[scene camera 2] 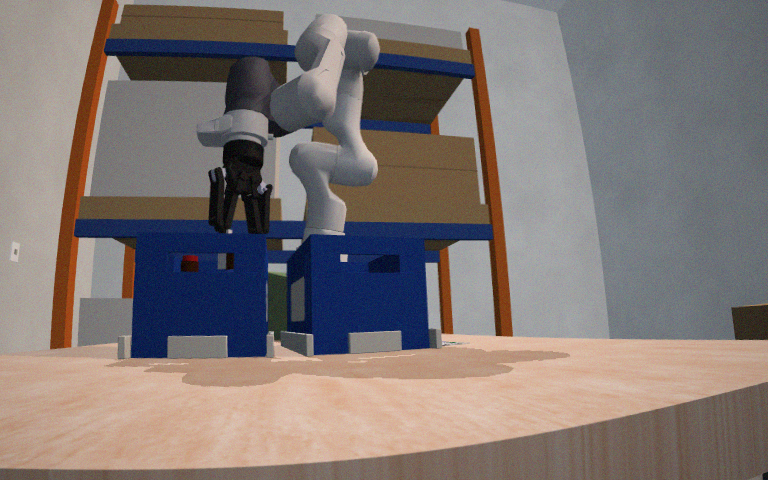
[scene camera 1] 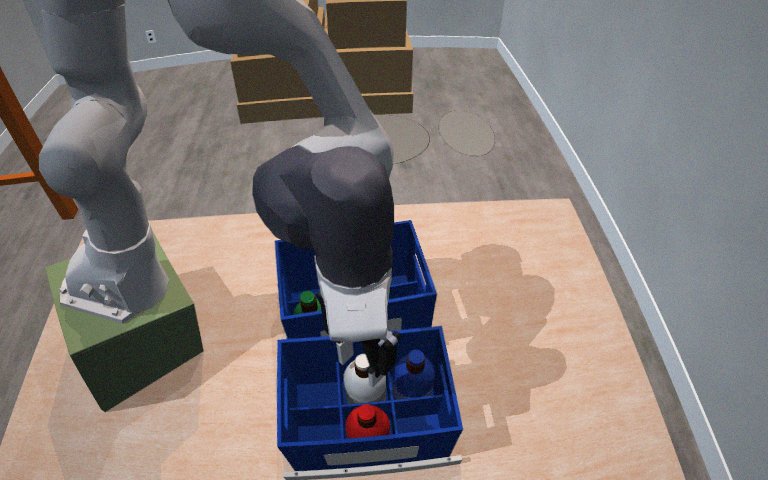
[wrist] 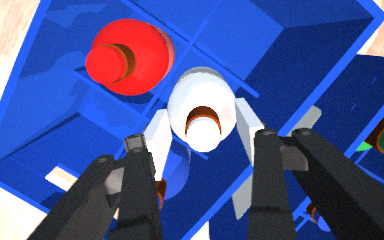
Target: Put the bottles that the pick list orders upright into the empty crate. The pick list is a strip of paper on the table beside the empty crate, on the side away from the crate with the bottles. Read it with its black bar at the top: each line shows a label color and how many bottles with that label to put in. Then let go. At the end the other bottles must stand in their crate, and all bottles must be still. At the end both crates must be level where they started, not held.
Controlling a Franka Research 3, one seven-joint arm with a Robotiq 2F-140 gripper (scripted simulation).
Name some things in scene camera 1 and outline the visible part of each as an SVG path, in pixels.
My gripper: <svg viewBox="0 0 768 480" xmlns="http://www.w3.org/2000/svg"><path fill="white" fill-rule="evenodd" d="M352 342L337 342L339 363L342 365L354 355ZM398 332L392 333L387 330L386 338L360 341L363 344L362 346L369 363L369 367L366 370L369 372L369 386L372 388L396 364L397 342L401 339L401 335ZM318 292L316 297L321 305L325 331L329 334L325 304L321 293Z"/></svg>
A red bottle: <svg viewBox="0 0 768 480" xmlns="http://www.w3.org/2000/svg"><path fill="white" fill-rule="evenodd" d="M346 419L345 430L347 439L390 435L388 416L376 406L368 404L359 406L351 411Z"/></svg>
A white bottle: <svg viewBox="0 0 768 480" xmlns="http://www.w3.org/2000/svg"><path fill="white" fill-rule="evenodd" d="M358 355L344 372L343 379L348 404L385 401L386 375L373 388L370 387L369 376L366 370L369 364L365 354Z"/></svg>
